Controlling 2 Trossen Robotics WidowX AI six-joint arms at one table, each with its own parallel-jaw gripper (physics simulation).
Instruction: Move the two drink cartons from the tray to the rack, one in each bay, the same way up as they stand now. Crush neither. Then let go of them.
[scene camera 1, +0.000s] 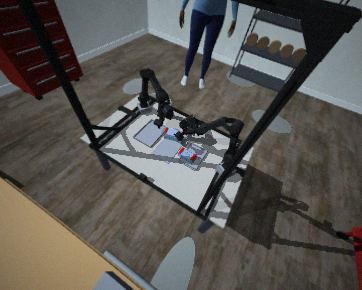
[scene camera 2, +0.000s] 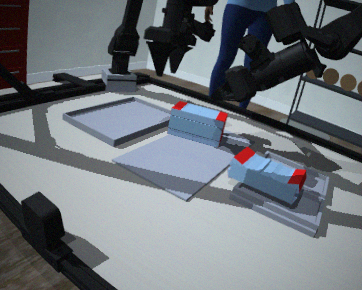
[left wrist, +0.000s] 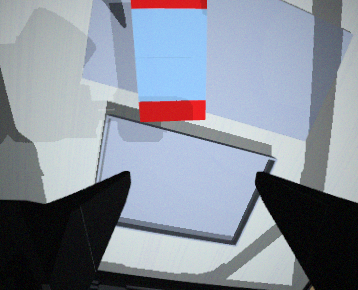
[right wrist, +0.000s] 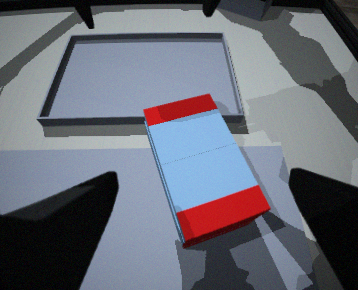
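Where they show: left gripper, fingertip midpoint: (scene camera 2: 166, 74) (left wrist: 193, 177) (right wrist: 151, 19); right gripper, fingertip midpoint: (scene camera 1: 176, 130) (scene camera 2: 222, 93) (right wrist: 202, 178); left arm's base, link origin: (scene camera 1: 143, 105) (scene camera 2: 119, 72).
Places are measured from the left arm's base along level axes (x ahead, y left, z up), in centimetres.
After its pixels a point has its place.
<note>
A blue carton with red ends (scene camera 1: 172, 133) {z 1.1, x 41.3, y 9.3 cm} (scene camera 2: 197, 124) {z -1.1, x 42.8, y 7.7 cm} (left wrist: 170, 55) {z 1.1, x 40.0, y 9.8 cm} (right wrist: 205, 155) {z 1.1, x 39.9, y 10.1 cm} lies lengthwise at the back of the flat grey mat, near the tray. A second such carton (scene camera 1: 188, 154) {z -0.3, x 63.7, y 12.1 cm} (scene camera 2: 267, 172) {z -0.6, x 64.1, y 9.9 cm} lies in the rack's bay nearer scene camera 2; its upper face shows creases. The rack (scene camera 1: 201, 156) {z -4.7, x 67.2, y 23.0 cm} (scene camera 2: 300, 226) {z -4.6, x 74.0, y 10.7 cm} shows its other bay holding no carton. The walled tray (scene camera 1: 149, 132) {z -5.0, x 28.6, y -5.8 cm} (scene camera 2: 90, 132) {z -5.0, x 37.4, y -14.6 cm} (left wrist: 180, 180) {z -5.0, x 30.1, y -3.3 cm} (right wrist: 145, 75) {z -5.0, x 29.5, y -4.2 cm} is empty. My left gripper (scene camera 1: 159, 124) {z 7.7, x 34.8, y 2.0 cm} (scene camera 2: 166, 73) {z 7.7, x 34.8, y 2.0 cm} (left wrist: 193, 177) {z 7.7, x 34.8, y 2.0 cm} is open above the tray side. My right gripper (scene camera 2: 232, 90) {z 6.6, x 44.0, y 11.4 cm} (right wrist: 202, 178) {z 6.6, x 44.0, y 11.4 cm} is open above the mat carton, not touching it.
The thin grey mat (scene camera 1: 164, 150) {z -5.1, x 50.3, y -1.6 cm} (scene camera 2: 170, 167) {z -5.2, x 52.8, y -2.4 cm} (left wrist: 250, 65) {z -5.2, x 48.3, y 2.7 cm} (right wrist: 60, 200) lies between tray and rack. The two grippers hang close together. A black frame with posts surrounds the table; a black block (scene camera 2: 42, 215) {z -0.2, x 68.3, y -24.8 cm} stands on its near rail. A person (scene camera 1: 205, 30) stands behind.
</note>
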